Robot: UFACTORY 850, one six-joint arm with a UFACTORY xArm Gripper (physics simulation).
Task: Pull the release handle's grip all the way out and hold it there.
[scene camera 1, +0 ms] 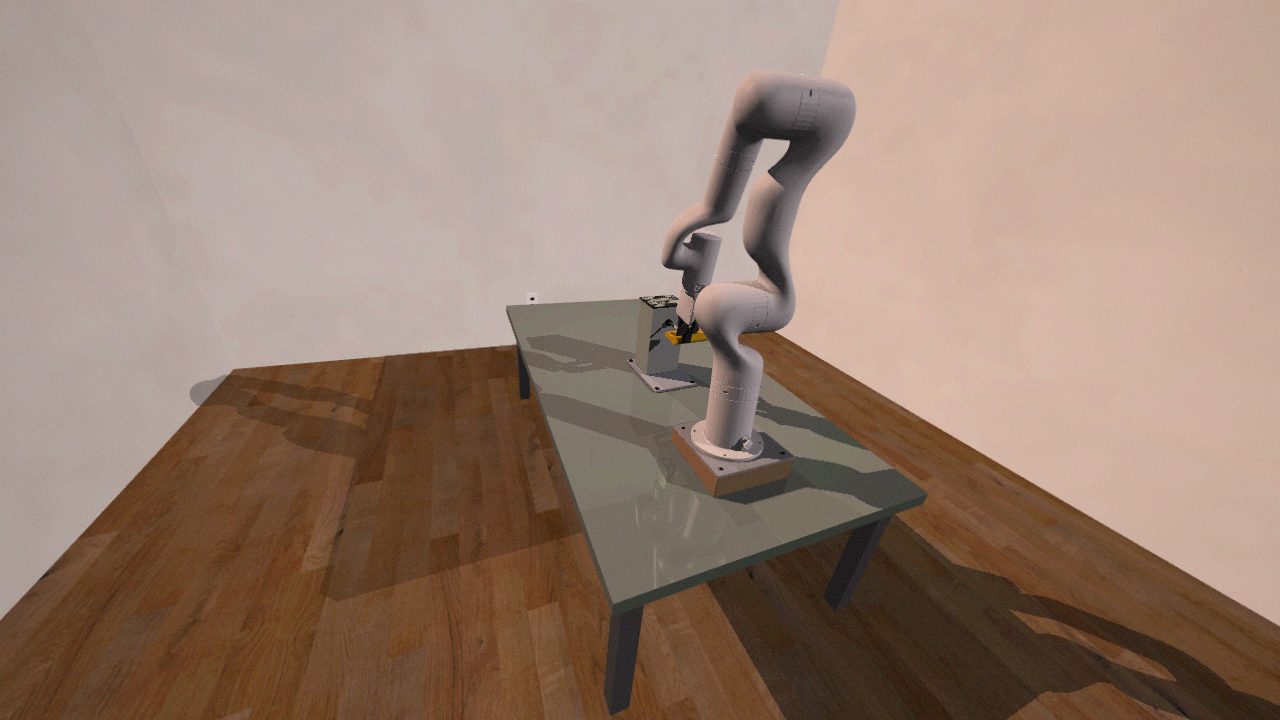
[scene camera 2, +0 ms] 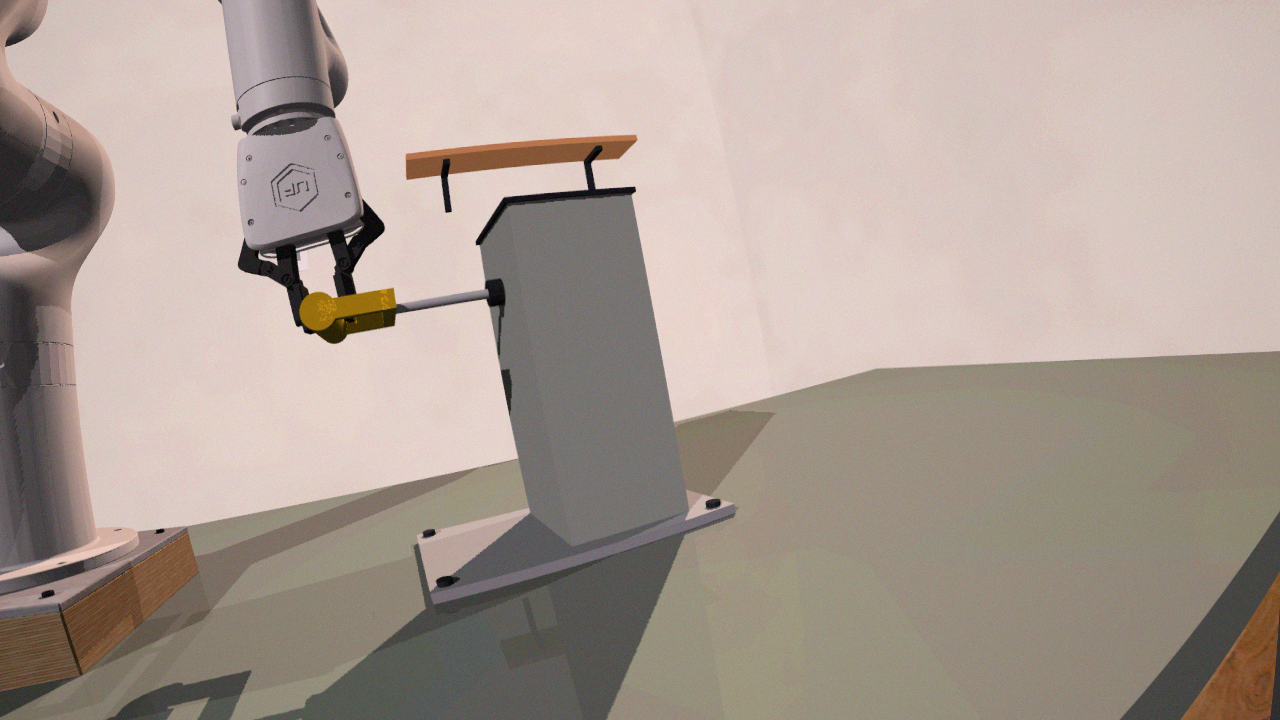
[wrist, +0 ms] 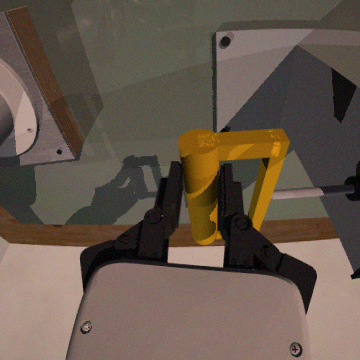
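You'd find my gripper in scene camera 2 [330, 327], for a start. Scene camera 1 and the wrist view have the gripper too, and there it's the same spot on it that sits at [scene camera 1: 679, 319] and at [wrist: 245, 247].
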